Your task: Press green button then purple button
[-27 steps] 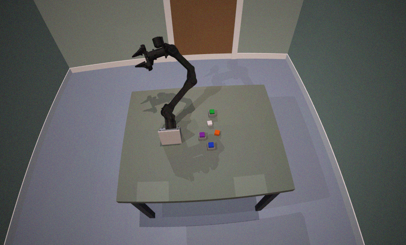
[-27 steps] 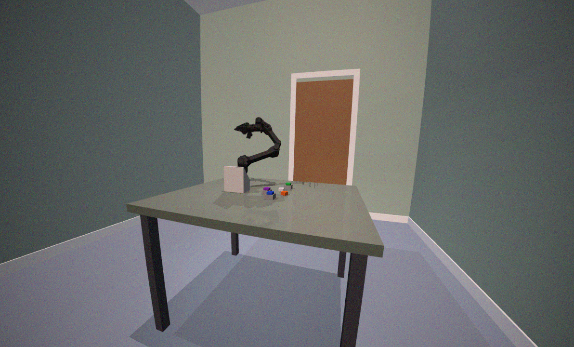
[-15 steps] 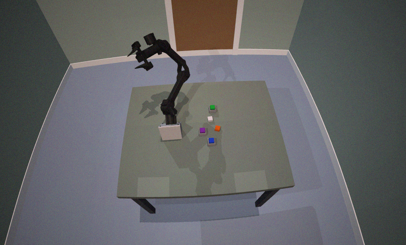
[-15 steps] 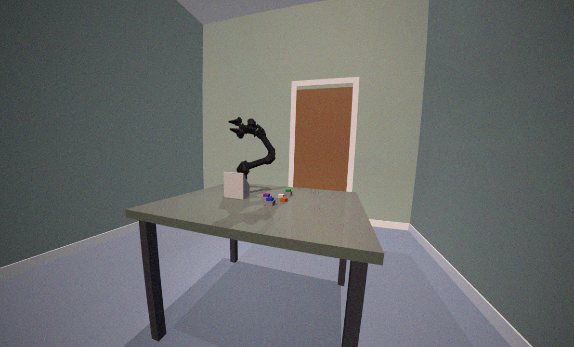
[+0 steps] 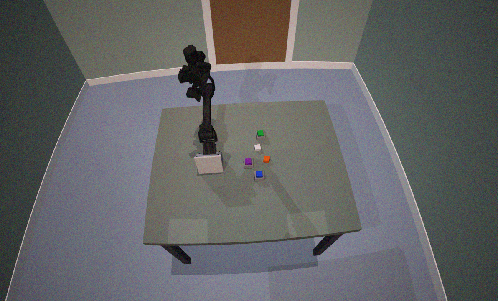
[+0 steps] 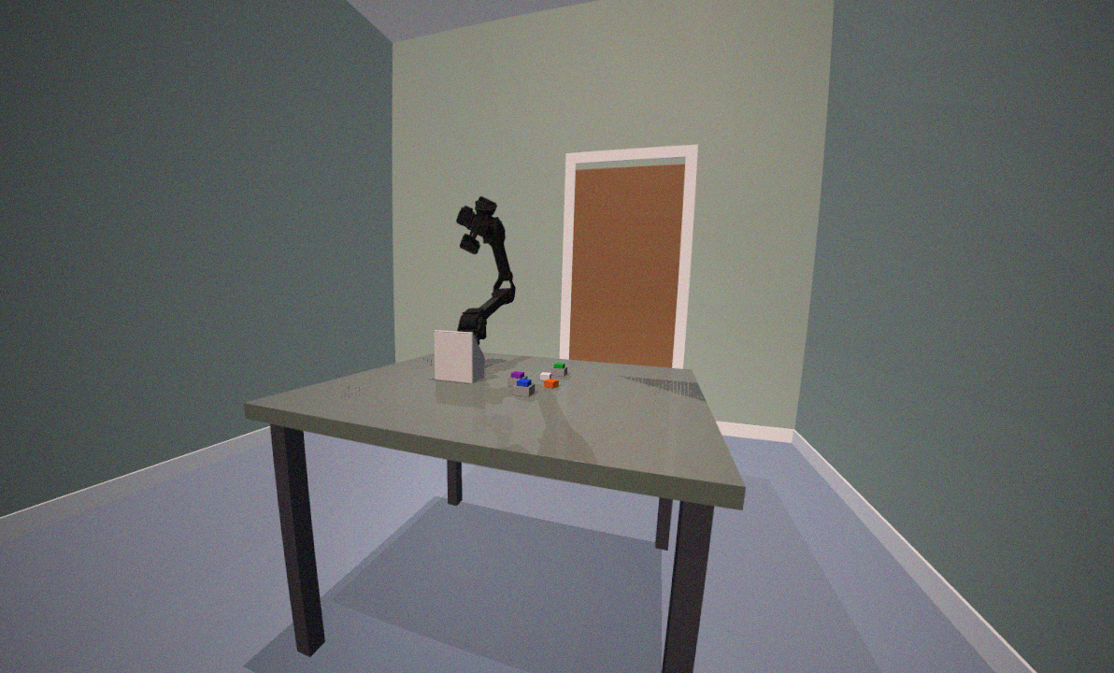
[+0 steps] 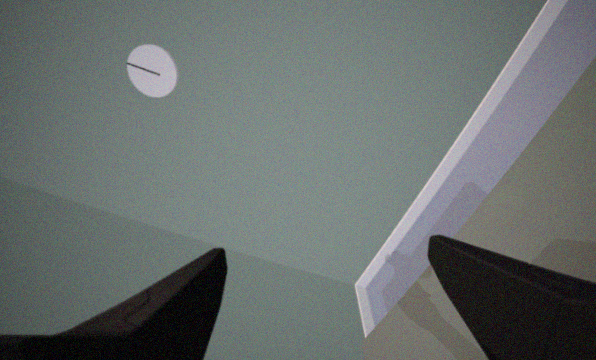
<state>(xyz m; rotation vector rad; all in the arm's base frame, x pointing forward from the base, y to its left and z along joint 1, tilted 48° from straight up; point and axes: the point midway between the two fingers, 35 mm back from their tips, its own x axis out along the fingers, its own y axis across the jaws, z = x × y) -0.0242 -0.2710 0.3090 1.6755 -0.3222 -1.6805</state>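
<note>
Now: gripper tip 47 cm above the green button, 28 cm short of it and 12 cm to the right of it. Also, from my gripper tip: blue button: 47 cm below, 22 cm ahead, 14 cm to the right; then purple button: 47 cm below, 18 cm ahead, 6 cm to the right; then white block: 49 cm below, 25 cm ahead, 4 cm to the left.
</note>
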